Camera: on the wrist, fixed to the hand. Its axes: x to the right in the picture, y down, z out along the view.
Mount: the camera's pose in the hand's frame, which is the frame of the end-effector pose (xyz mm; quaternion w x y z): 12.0 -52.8 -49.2 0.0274 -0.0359 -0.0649 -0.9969
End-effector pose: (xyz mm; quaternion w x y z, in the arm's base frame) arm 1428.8 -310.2 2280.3 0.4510 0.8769 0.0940 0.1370
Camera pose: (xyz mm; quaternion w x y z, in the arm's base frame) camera 1422.0 -238.7 2266.4 0.1865 -0.0770 0.8426 -0.4994
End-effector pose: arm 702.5 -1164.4 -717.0 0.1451 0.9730 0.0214 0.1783
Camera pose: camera 696.9 -1099.2 -684.2 0.2180 0.0117 0.9547 -0.2021
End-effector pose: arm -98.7 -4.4 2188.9 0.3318 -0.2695 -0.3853 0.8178
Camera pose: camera -54.4 52.3 2202.0 0.7897 0.4179 -0.3301 -0.3047
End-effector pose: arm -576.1 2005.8 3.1 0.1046 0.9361 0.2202 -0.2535
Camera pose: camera -570.3 2071.8 34.2 0.2019 0.2141 -0.9415 0.1641
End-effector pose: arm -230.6 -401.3 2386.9 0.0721 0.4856 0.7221 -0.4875
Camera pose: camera -259.4 -358.5 2438.7 0.4197 0.7407 -0.5167 0.0908
